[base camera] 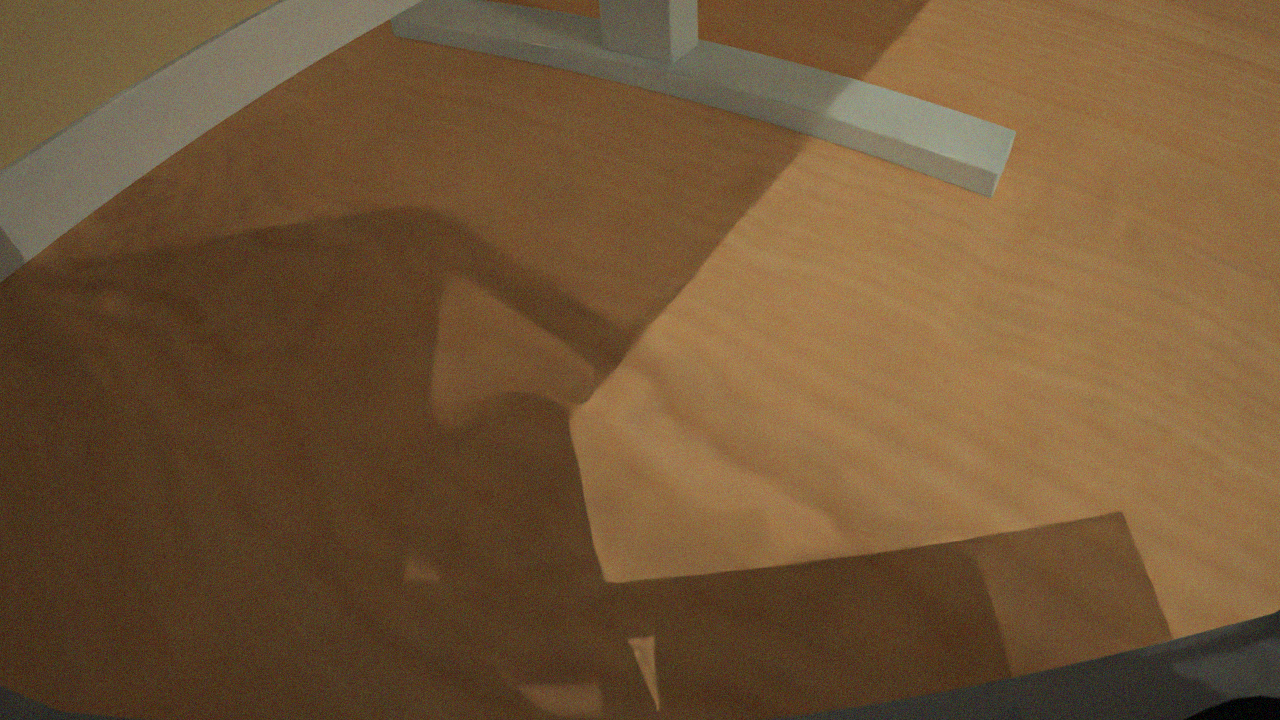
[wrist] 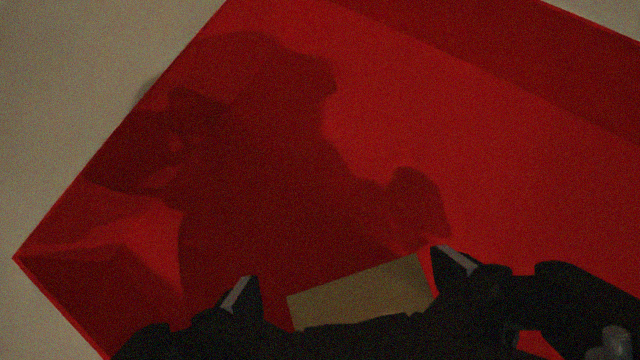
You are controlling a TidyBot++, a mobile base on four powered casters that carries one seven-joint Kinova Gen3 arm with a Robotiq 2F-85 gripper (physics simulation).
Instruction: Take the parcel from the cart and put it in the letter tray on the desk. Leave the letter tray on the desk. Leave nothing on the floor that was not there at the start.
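Frame: origin at the arm's base, x ahead, y left, z up, level; metres.
Seen in the pictures: gripper, fingertip midpoint: [wrist: 346,280].
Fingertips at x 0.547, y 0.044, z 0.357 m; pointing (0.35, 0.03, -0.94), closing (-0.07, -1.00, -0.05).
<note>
Pixels of each thing's top centre, then the offset from my fingertips to it. "pt": a spot on its surface instead. Level surfaces: height alone.
- red letter tray, middle of its top: [wrist: 462,237] dx +0.006, dy -0.051, dz +0.029 m
- pale desk top, its level: dz -0.034 m
- parcel, surface spot: [wrist: 357,295] pt dx -0.007, dy -0.004, dz +0.019 m
- wooden floor, its level: dz -0.754 m
The red letter tray [wrist: 500,150] fills most of the wrist view, standing on the pale desk top [wrist: 60,80]. The parcel [wrist: 357,295], a tan box, shows at the bottom of the wrist view, inside the tray's outline, with red tray around its far side. My gripper [wrist: 346,280] is open, its fingertips standing to the left and right of the parcel with a gap at each side. The parcel's near part is hidden by the gripper. The cart does not show in either view.
In the base camera view a pale grey desk foot [base camera: 904,125] with an upright post [base camera: 644,26] stands on the wooden floor [base camera: 1029,358]. A light skirting board [base camera: 170,98] runs along the wall [base camera: 80,62] at the upper left. Shadows fall across the floor.
</note>
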